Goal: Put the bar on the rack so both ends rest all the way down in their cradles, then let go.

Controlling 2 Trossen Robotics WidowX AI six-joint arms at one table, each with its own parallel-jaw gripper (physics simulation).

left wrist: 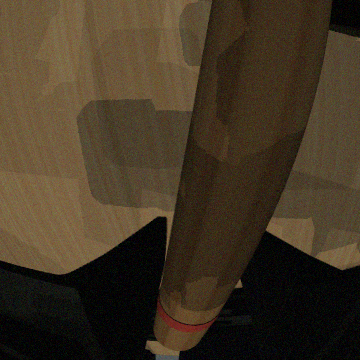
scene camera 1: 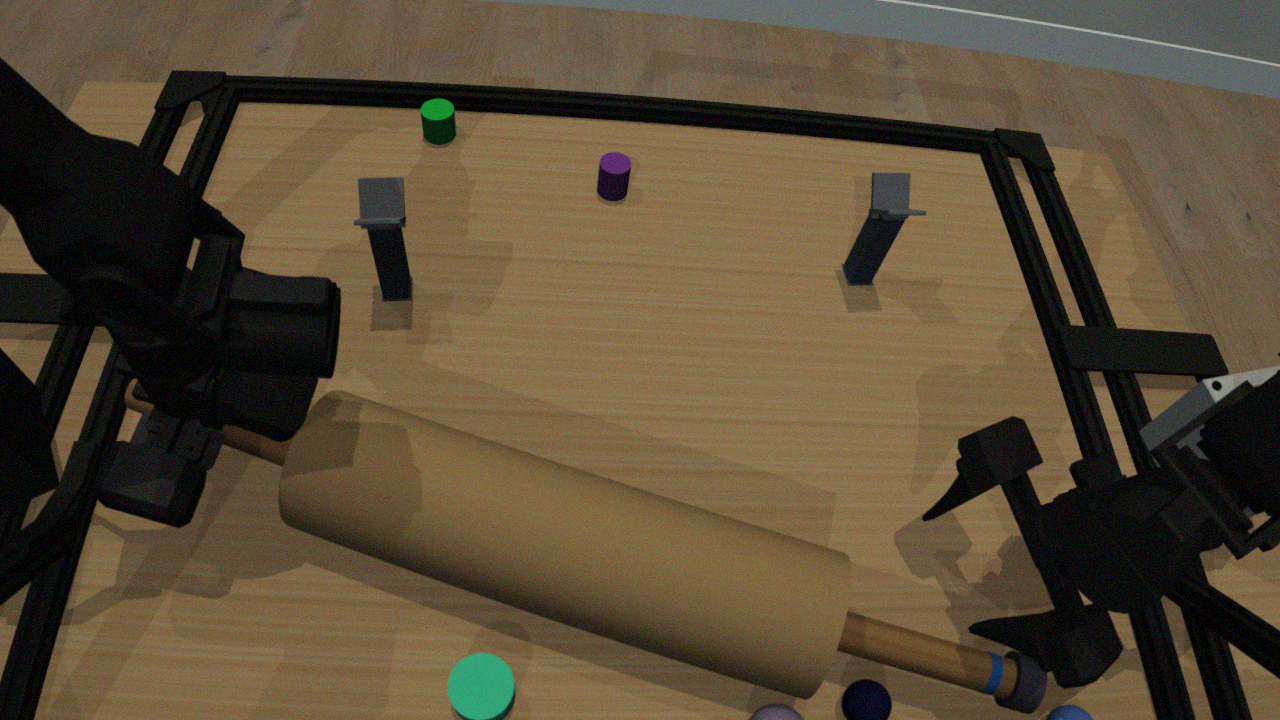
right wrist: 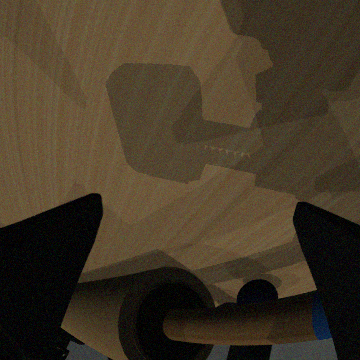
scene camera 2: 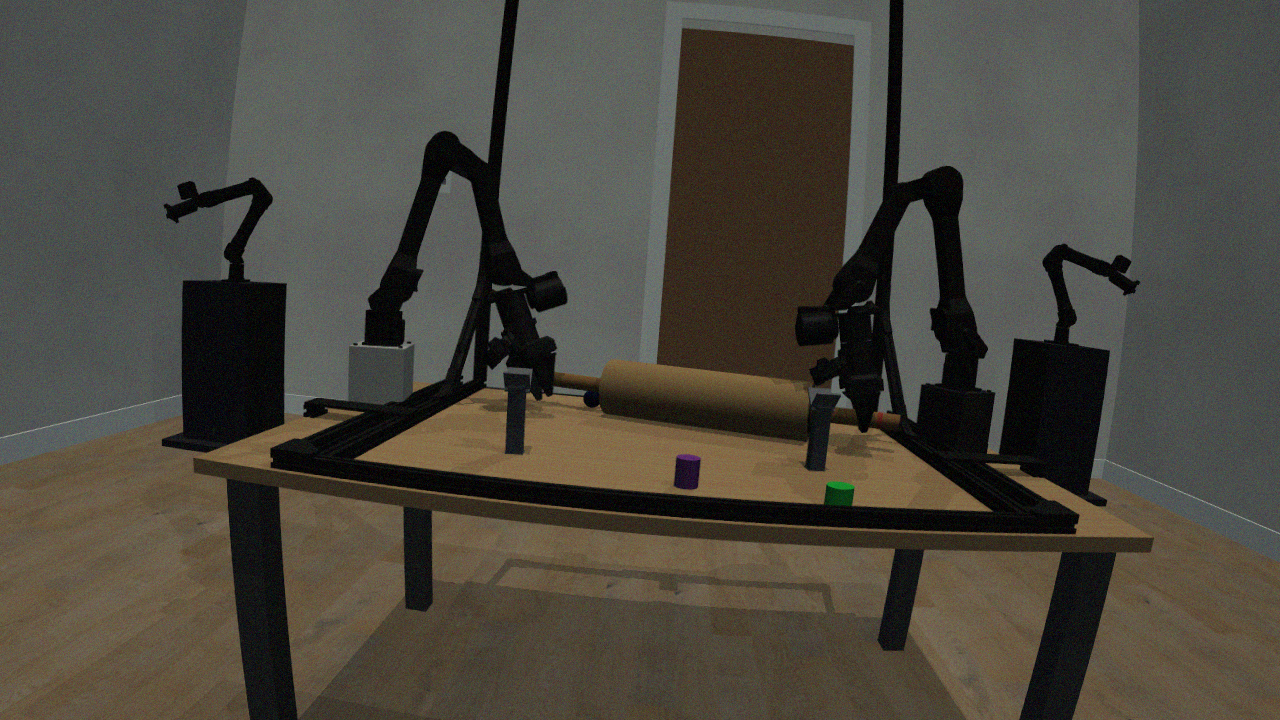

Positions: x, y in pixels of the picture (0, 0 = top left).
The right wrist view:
my right gripper: 201, 208
bar: 168, 305, gripped by my left gripper
